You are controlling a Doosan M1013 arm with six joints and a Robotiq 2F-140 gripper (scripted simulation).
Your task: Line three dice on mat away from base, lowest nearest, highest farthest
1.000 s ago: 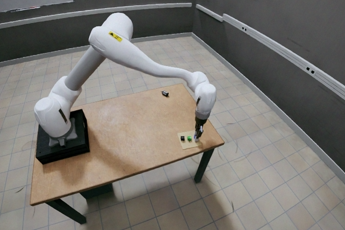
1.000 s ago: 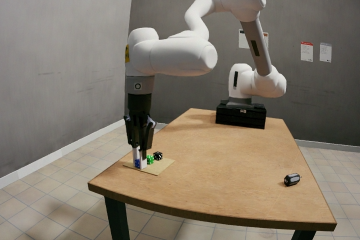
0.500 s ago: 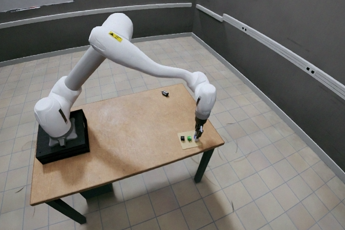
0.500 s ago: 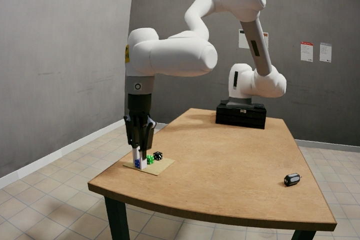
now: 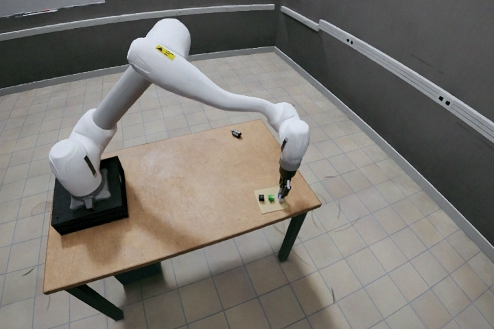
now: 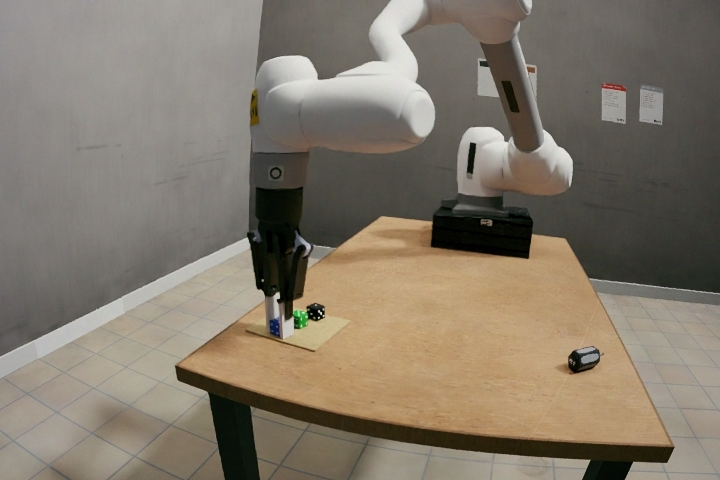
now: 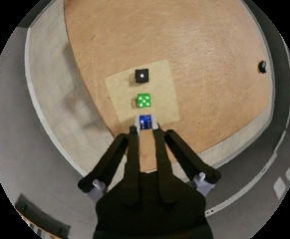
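Right now the blue die is 20 mm below my hand. Also, from my hand: tan mat (40 mm behind, 20 mm to the left, 40 mm below); green die (40 mm behind, 20 mm to the left, 20 mm below); black die (90 mm behind, 40 mm to the left, 20 mm below).
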